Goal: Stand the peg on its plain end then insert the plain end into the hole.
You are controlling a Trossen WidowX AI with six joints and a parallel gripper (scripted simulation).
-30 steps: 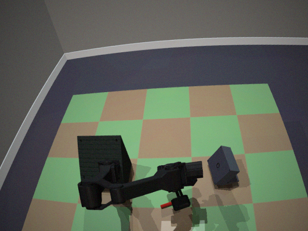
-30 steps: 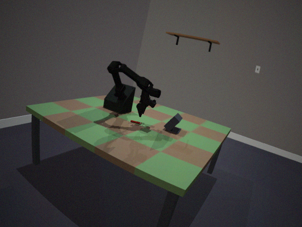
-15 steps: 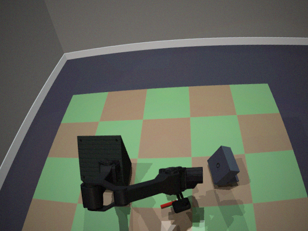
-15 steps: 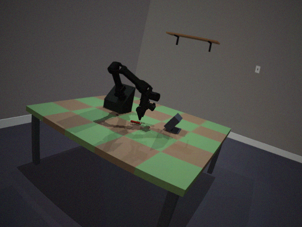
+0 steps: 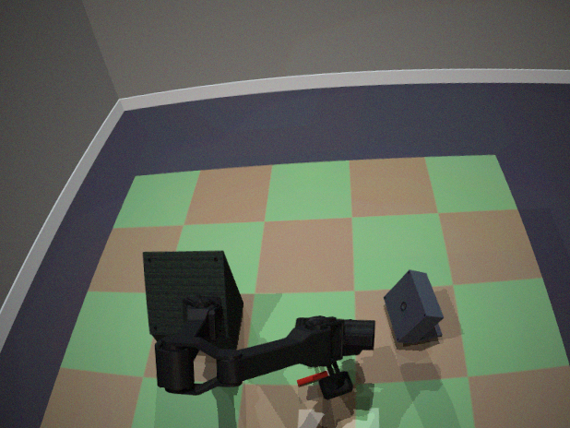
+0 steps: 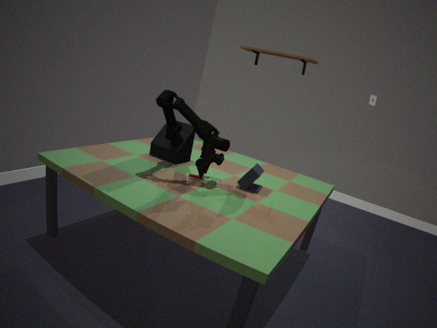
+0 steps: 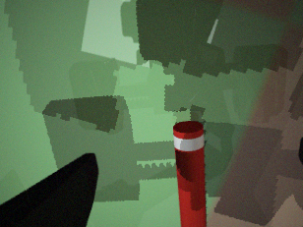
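The red peg lies 10 mm behind my gripper tip and 10 mm below it. From my gripper tip the other things lie so: dark sloped panel 200 mm ahead, 140 mm to the left, 40 mm above.
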